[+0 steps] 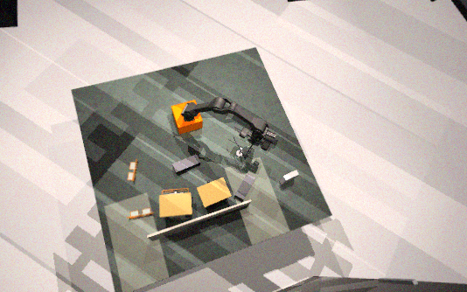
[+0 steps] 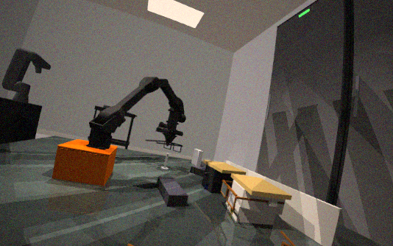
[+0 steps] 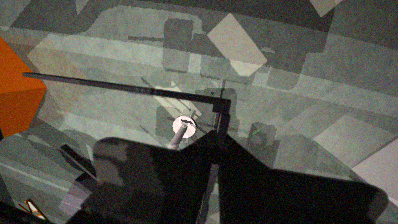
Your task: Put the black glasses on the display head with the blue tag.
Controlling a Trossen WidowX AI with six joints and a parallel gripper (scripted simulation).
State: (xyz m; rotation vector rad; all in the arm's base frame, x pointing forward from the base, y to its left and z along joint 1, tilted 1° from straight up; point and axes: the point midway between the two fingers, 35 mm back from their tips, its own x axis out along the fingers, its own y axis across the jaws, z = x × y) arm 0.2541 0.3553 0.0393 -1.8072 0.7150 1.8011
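My gripper tip is 1 cm short of the white post, 7 cm to the left of it and 9 cm above it. Round my gripper tip: white block (23 cm ahead, 18 cm to the left, 6 cm below); then long pale panel (38 cm ahead, 38 cm to the right, 6 cm below).
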